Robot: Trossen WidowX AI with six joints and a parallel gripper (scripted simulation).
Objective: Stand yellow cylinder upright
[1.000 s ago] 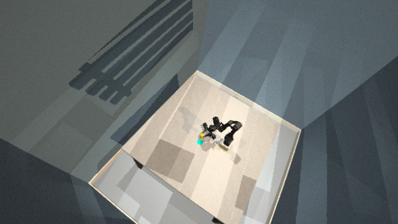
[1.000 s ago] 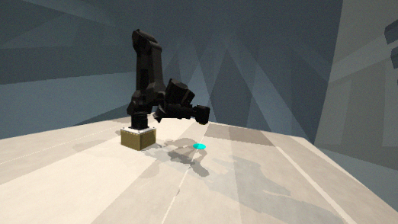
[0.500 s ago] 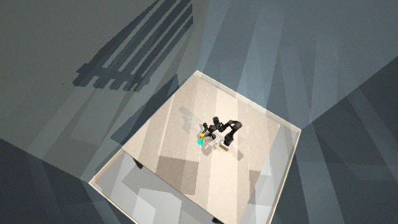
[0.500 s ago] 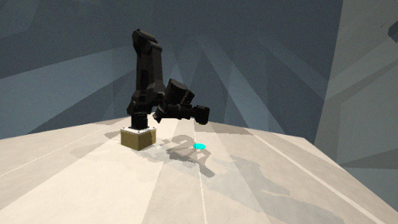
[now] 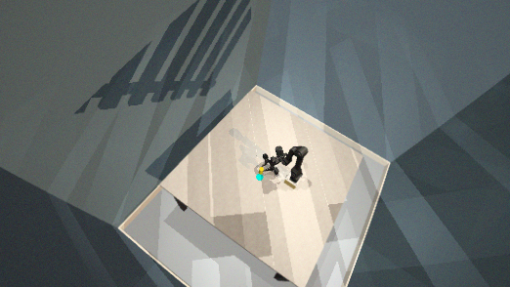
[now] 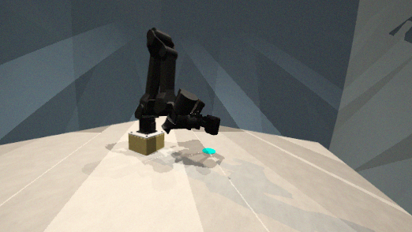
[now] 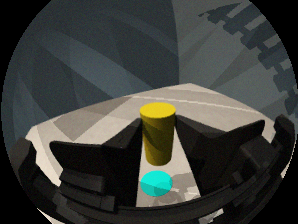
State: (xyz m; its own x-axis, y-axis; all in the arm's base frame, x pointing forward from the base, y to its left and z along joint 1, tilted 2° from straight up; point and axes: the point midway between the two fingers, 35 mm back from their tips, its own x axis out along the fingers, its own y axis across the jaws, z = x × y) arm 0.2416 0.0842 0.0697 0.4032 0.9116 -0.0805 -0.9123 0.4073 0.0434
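The cyan circle lies 10 mm behind my gripper tip and 140 mm below it. Round my gripper tip: yellow cylinder 20 mm below.
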